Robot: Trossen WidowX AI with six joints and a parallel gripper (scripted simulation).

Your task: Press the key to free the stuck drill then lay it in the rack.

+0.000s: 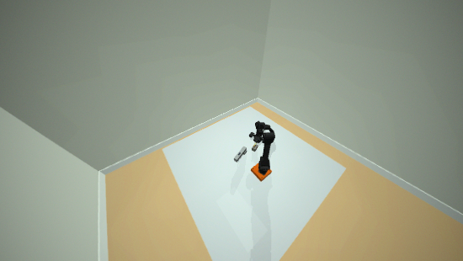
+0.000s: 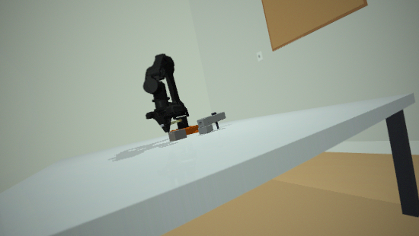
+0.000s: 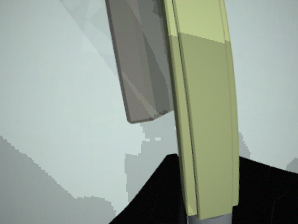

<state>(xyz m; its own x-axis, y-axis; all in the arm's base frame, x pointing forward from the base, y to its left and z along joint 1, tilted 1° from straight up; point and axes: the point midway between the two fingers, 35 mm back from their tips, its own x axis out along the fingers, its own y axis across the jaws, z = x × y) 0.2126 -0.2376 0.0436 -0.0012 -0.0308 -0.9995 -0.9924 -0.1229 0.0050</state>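
The drill is 4 cm to the left of my gripper tip and 4 cm above it. The rest, counted from my gripper tip: rack 5 cm to the left, 2 cm below, 1 cm behind.
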